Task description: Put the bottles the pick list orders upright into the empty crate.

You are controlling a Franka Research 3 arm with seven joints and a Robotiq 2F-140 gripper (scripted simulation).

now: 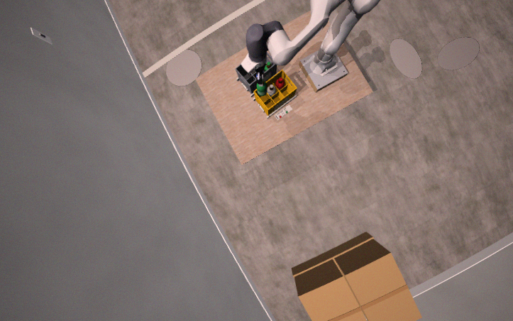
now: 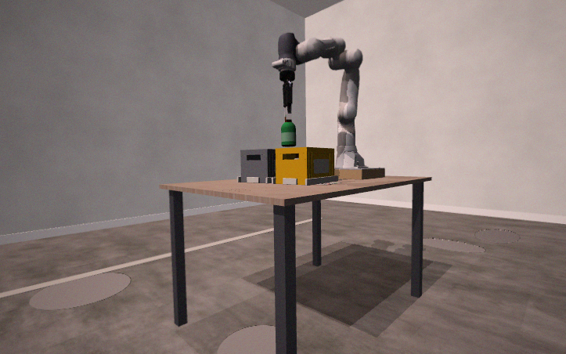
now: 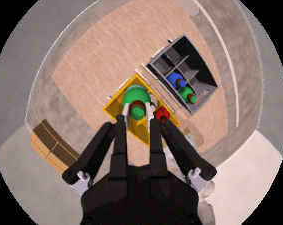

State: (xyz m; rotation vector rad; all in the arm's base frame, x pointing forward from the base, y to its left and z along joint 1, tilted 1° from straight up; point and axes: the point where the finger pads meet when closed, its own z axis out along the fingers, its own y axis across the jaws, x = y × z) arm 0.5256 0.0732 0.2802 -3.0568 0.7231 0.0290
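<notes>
Right now the white bottle is 26 cm below my hand, 8 cm behind it and 2 cm to the right of it. Round my hand: blue bottle 26 cm below, 17 cm to the right, 5 cm behind; then yellow crate 26 cm below, 10 cm behind, 2 cm to the left; then red bottle 26 cm below, 17 cm behind, 4 cm to the right.
</notes>
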